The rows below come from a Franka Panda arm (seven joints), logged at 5 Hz.
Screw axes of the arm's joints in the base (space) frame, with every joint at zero. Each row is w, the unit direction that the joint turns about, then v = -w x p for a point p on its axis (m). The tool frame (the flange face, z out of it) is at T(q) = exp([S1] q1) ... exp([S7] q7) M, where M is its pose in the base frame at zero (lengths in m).
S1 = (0, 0, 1, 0, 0, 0)
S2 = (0, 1, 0, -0.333, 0, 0)
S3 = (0, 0, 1, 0, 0, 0)
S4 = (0, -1, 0, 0.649, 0, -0.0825)
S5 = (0, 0, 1, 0, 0, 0)
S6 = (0, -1, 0, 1.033, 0, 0)
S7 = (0, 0, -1, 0, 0.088, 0)
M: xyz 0.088 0 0.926 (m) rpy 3.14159 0 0 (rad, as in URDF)
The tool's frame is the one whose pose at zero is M.
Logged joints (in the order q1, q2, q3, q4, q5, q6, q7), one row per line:
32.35, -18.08, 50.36, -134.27, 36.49, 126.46, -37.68
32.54, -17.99, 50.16, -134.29, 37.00, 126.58, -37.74
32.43, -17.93, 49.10, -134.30, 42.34, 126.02, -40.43
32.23, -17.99, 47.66, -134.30, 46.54, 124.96, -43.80
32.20, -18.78, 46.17, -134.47, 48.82, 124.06, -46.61
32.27, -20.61, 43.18, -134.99, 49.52, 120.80, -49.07
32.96, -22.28, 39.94, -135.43, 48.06, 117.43, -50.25
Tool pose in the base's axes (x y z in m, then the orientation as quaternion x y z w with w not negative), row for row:
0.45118, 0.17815, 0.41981, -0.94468, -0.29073, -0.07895, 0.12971
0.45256, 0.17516, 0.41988, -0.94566, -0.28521, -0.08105, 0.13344
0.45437, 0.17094, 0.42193, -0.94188, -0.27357, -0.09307, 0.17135
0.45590, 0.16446, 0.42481, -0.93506, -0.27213, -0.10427, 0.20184
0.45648, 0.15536, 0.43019, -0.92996, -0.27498, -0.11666, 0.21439
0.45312, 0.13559, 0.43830, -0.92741, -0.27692, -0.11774, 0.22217
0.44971, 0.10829, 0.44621, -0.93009, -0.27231, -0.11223, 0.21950
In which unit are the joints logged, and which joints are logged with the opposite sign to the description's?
The joints are logged in degrees. Opposite sign: q1.
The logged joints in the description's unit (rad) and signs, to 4 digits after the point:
-0.5646, -0.3156, 0.8789, -2.3435, 0.6369, 2.2071, -0.6576
-0.5679, -0.3140, 0.8755, -2.3438, 0.6458, 2.2092, -0.6587
-0.5660, -0.3129, 0.8570, -2.3440, 0.7390, 2.1995, -0.7056
-0.5625, -0.3140, 0.8318, -2.3440, 0.8123, 2.1810, -0.7645
-0.5620, -0.3278, 0.8058, -2.3469, 0.8521, 2.1653, -0.8135
-0.5632, -0.3597, 0.7536, -2.3560, 0.8643, 2.1084, -0.8564
-0.5753, -0.3889, 0.6971, -2.3637, 0.8388, 2.0495, -0.8770

